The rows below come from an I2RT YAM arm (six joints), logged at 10 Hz.
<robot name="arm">
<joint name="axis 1" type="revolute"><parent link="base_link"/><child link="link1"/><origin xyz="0 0 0.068"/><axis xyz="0 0 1"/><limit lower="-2.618" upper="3.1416"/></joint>
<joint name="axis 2" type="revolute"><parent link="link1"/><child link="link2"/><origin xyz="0.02 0.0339 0.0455"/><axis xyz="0 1 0"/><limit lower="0" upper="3.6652"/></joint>
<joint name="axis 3" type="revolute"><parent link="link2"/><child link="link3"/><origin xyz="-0.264 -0.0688 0"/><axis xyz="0 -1 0"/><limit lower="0" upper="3.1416"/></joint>
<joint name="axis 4" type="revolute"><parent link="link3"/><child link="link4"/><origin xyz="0.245 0.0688 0.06"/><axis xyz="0 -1 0"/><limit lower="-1.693" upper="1.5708"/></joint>
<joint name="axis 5" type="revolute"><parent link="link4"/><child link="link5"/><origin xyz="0.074 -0.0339 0.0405"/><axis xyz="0 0 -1"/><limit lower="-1.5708" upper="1.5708"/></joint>
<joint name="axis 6" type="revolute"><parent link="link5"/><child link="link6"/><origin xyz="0.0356 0 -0.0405"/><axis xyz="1 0 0"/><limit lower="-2.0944" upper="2.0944"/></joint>
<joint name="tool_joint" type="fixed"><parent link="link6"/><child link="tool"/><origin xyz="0 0 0" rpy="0 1.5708 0"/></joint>
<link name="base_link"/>
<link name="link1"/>
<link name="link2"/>
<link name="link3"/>
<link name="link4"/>
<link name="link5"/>
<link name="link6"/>
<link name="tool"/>
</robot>
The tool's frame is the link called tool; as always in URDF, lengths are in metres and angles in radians.
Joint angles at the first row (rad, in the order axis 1, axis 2, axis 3, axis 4, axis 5, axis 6):
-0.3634, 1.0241, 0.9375, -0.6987, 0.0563, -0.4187
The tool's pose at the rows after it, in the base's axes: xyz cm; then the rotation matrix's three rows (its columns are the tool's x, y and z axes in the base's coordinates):
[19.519, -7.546, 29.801], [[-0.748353, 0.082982, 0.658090], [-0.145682, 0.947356, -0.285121], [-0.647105, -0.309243, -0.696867]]
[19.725, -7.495, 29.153], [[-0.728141, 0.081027, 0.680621], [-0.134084, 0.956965, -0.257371], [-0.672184, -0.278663, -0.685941]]
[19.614, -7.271, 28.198], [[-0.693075, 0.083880, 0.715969], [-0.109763, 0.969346, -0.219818], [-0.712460, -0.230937, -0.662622]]
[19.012, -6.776, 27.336], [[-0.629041, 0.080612, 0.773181], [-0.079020, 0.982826, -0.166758], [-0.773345, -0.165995, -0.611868]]
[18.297, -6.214, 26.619], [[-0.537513, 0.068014, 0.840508], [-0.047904, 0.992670, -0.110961], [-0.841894, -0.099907, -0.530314]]
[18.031, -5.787, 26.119], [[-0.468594, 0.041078, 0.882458], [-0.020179, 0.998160, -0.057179], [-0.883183, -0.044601, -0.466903]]
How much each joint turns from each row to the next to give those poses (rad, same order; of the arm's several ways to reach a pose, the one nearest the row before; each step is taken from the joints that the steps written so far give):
0.0000, -0.0073, -0.0161, 0.0225, -0.0237, 0.0046
0.0001, -0.0019, -0.0316, 0.0454, -0.0339, 0.0198
0.0000, -0.0221, -0.0576, 0.0660, -0.0477, 0.0374
0.0000, -0.0549, -0.0775, 0.0840, -0.0702, 0.0527
0.0000, -0.0695, -0.0865, 0.1098, -0.0770, 0.0614
0.0045, -0.0374, -0.0573, 0.0870, -0.0630, 0.0519

